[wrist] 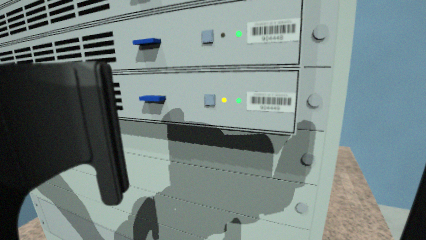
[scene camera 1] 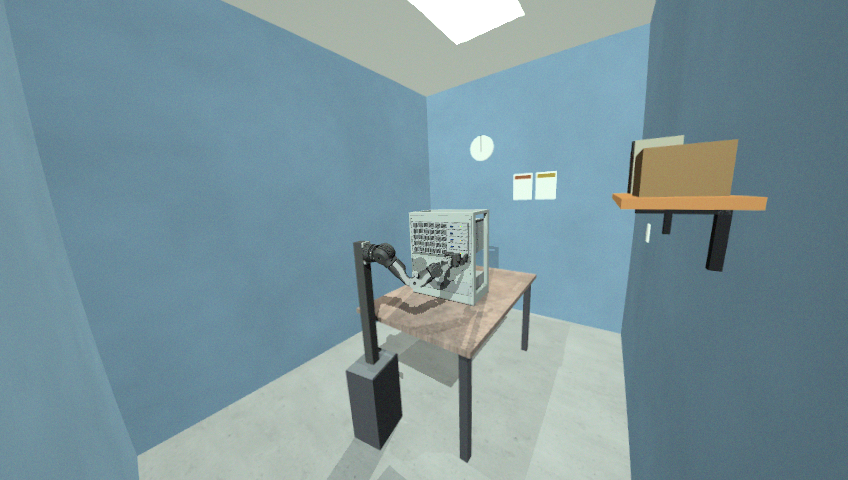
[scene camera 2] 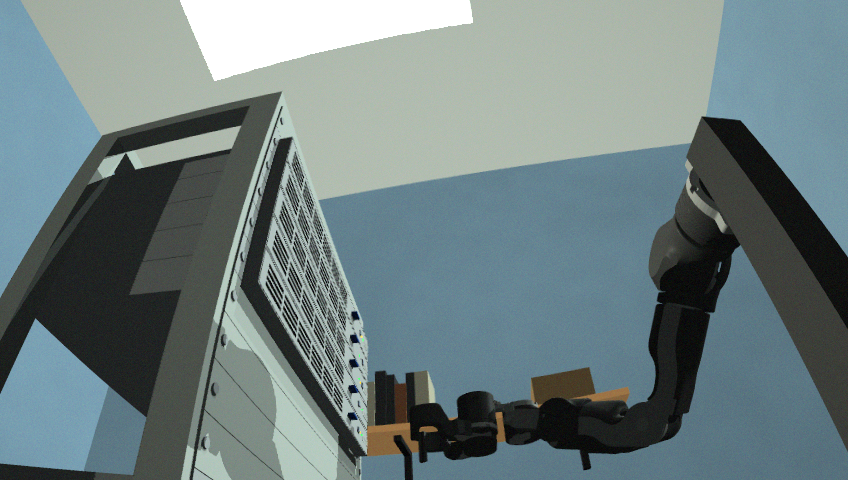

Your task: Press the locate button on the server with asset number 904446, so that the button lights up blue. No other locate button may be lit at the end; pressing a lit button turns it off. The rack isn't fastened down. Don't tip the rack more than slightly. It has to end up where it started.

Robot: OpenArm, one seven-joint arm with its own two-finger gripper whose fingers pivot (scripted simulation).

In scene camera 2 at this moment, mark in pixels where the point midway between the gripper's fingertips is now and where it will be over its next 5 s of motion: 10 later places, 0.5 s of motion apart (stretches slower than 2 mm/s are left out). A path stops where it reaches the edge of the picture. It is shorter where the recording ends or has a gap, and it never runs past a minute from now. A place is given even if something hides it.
My gripper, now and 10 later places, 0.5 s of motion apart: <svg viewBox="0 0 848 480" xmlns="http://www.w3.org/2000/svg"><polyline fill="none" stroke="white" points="414,436 408,437 387,438 388,438 407,436 413,435 412,419 411,412 395,412 381,414 394,413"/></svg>
